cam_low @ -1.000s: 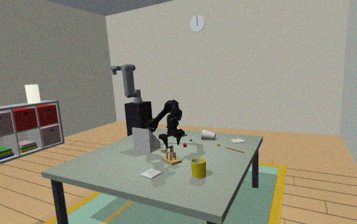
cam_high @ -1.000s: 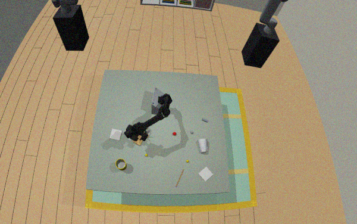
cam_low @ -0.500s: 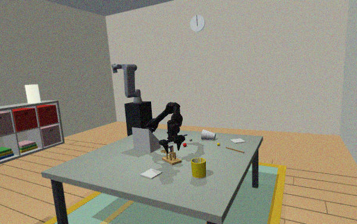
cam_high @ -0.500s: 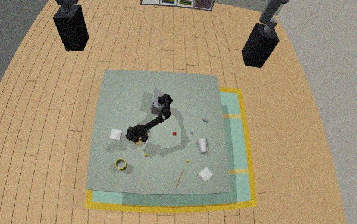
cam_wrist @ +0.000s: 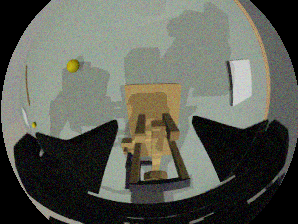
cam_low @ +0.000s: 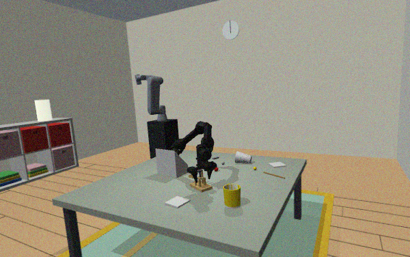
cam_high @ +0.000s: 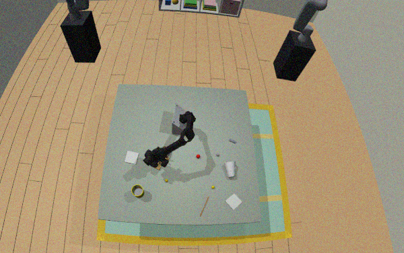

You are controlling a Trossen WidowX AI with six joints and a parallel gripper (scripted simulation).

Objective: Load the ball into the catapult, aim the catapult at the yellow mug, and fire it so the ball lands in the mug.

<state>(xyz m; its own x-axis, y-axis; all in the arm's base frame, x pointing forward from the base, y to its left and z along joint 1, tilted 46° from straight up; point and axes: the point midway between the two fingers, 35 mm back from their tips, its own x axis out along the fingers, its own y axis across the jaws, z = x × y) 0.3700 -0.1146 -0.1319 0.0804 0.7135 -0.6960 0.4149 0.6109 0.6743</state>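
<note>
My gripper tip is 9 cm past the red ball, 33 cm to the right of it and 4 cm above it. Also, from my gripper tip: wooden stick 32 cm ahead, 39 cm to the left, 5 cm below; yellow mug 26 cm ahead, 12 cm to the right, 2 cm below; wooden catapult 6 cm behind, 5 cm to the left.
</note>
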